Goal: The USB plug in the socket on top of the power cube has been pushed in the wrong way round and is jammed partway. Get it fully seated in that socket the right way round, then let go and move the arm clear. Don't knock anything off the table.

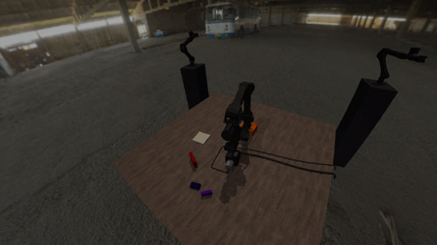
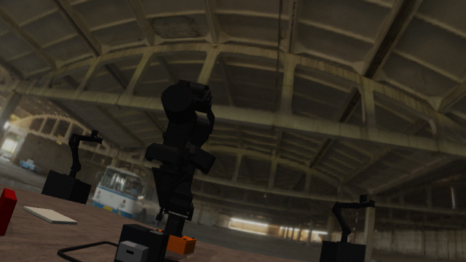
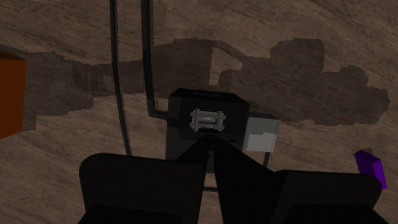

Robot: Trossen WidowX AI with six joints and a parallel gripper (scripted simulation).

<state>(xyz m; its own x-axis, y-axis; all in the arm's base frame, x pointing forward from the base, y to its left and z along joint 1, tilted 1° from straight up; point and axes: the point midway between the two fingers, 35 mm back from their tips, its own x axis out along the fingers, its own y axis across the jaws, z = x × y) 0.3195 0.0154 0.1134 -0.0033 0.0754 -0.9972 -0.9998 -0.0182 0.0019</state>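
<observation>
My gripper tip is now 60 mm above the silver USB socket. Round my gripper tip: blue block 260 mm ahead, 150 mm to the right, 120 mm below; then red block 250 mm to the right, 110 mm ahead, 100 mm below; then white pad 330 mm to the right, 120 mm below, 110 mm behind.
</observation>
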